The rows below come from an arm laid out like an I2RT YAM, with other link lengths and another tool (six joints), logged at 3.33 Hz.
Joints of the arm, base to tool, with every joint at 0 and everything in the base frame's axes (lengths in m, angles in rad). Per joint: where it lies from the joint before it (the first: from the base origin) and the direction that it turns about. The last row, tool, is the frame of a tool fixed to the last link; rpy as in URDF.
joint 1: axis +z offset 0 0 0.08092
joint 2: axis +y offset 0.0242 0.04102 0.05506
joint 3: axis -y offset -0.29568 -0.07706 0
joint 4: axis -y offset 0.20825 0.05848 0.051
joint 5: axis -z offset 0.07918 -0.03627 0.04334
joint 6: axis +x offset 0.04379 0 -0.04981
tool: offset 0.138 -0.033 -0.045 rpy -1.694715 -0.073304 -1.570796
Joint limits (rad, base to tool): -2.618..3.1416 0..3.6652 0..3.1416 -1.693..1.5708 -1.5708..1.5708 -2.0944..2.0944
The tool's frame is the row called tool.
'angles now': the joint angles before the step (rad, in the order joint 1, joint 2, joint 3, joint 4, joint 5, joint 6). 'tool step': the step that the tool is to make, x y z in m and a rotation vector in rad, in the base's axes. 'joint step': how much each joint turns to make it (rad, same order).
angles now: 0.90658 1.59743 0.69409 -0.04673 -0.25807 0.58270
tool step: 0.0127 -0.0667 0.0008 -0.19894 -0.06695 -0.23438
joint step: -0.03507 -0.10747 -0.02082 -0.19003 0.25675 0.07289
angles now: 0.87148 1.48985 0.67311 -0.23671 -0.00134 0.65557
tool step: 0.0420 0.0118 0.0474 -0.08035 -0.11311 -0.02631
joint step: 0.00859 0.03821 0.26858 -0.21699 0.13724 -0.03907
